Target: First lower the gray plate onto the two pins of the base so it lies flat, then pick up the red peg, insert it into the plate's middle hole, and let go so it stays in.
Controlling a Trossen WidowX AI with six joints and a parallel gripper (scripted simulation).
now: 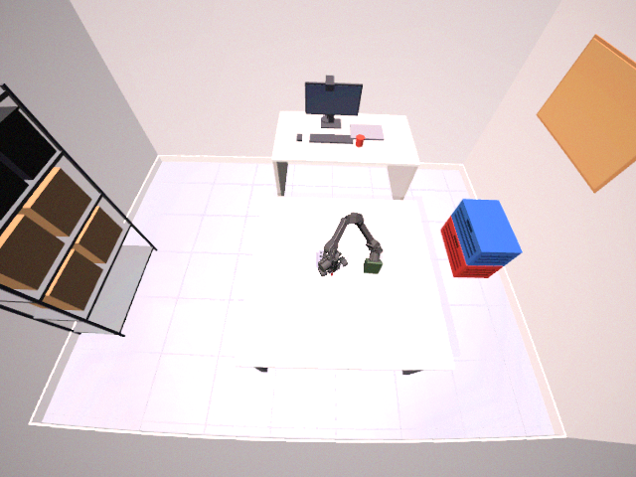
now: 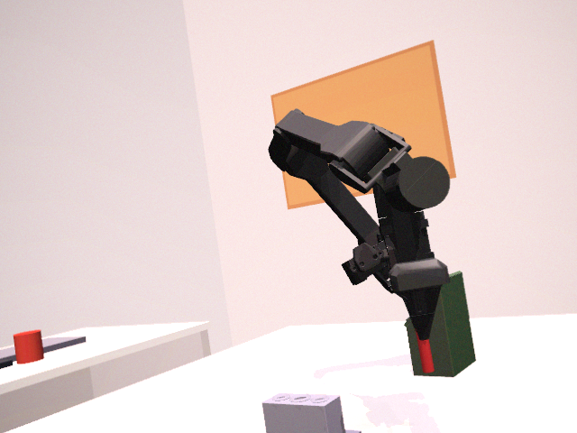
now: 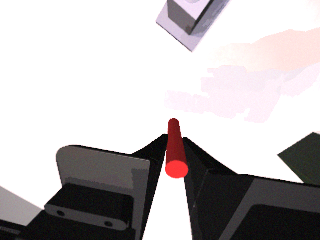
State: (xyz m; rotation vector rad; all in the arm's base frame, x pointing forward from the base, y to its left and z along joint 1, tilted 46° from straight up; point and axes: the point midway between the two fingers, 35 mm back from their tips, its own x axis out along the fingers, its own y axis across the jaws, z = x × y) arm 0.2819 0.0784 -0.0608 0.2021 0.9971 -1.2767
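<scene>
Right now the gray plate is 15 cm to the right of my gripper tip, 8 cm ahead of it and 7 cm below it. The rest, counted from my gripper tip: base (15 cm to the right, 11 cm below, 7 cm ahead); red peg (right at my gripper tip).
</scene>
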